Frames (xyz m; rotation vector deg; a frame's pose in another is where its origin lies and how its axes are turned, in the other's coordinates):
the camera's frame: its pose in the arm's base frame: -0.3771 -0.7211 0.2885 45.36 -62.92 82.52
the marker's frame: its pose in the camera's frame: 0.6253 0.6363 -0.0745 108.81 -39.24 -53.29
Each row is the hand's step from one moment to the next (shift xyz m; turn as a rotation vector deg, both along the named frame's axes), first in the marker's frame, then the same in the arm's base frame.
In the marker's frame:
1: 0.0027 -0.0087 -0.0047 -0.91 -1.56 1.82
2: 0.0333 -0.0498 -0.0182 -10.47 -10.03 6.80
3: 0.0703 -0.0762 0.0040 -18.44 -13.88 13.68
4: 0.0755 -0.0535 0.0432 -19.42 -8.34 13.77
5: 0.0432 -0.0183 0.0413 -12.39 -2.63 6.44
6: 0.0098 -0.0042 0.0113 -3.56 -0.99 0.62
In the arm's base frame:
1: -0.0044 0.0090 0.0024 -0.03 0.91 -2.40
2: -0.0074 0.0598 0.0169 -6.47 3.66 -14.18
3: 0.0221 0.1007 0.0120 -8.91 3.13 -25.11
4: 0.0589 0.0830 -0.0082 -7.47 -2.20 -23.99
5: 0.0488 0.0366 -0.0136 -5.27 -3.74 -12.66
6: 0.0123 0.0083 -0.0046 -2.38 -0.86 -2.76

